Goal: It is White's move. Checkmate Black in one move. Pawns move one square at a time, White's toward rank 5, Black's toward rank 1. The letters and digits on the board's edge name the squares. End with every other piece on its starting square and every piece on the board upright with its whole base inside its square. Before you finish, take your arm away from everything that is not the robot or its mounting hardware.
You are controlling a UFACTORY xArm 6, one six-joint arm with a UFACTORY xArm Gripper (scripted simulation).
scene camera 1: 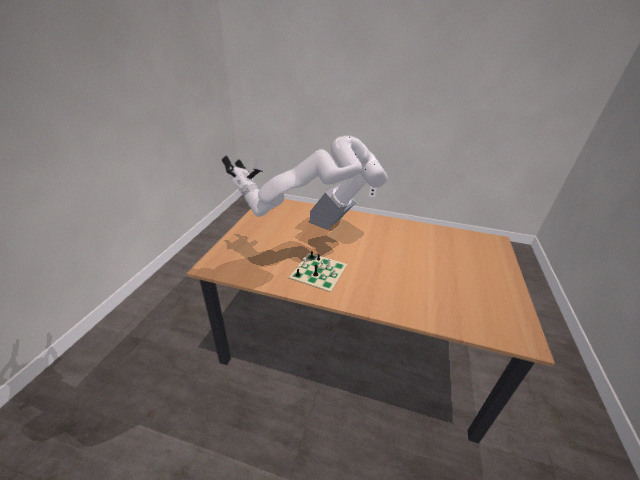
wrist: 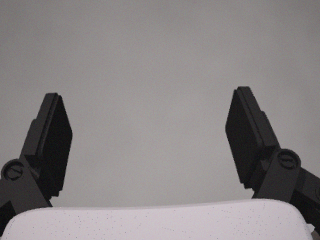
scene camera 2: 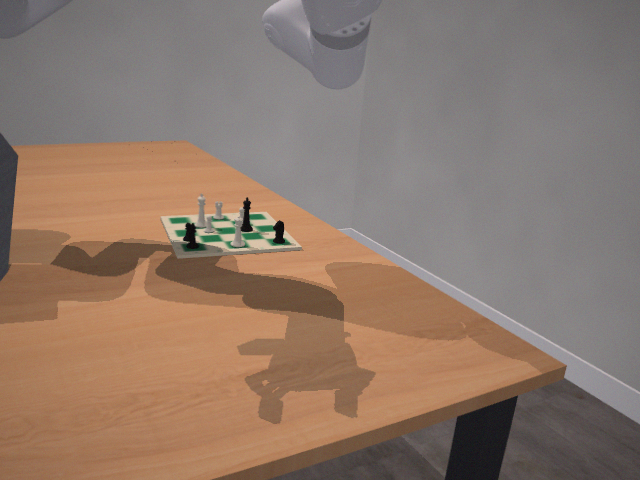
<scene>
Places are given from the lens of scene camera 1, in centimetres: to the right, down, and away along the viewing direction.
chessboard (scene camera 1: 306, 276): -6, 18, 152
</scene>
